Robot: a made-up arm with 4 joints.
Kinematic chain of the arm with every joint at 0, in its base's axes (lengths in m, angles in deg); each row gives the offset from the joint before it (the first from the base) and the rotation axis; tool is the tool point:
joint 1: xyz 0 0 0.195 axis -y
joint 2: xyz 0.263 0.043 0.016 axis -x
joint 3: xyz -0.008 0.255 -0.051 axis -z
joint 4: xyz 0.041 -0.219 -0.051 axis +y
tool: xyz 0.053 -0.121 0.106
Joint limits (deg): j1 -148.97..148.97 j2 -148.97..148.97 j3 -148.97..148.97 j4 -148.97..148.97
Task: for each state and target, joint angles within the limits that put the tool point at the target. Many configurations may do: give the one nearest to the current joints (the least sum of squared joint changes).
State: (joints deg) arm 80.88 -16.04 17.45 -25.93
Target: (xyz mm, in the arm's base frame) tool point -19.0 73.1 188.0
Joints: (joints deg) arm 107.29 -8.84 45.36 -57.60
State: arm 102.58 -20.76 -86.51 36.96
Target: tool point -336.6 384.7 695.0
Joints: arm 118.69 -7.15 -86.95 7.36
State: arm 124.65 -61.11 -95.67 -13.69
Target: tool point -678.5 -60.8 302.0
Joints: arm 139.11 -104.24 -98.29 -17.98
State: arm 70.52 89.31 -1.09 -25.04
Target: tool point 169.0 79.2 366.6
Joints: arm 22.32 103.92 11.17 -30.43
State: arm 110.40 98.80 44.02 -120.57
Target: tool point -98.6 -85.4 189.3
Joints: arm 119.06 112.01 26.24 -138.56
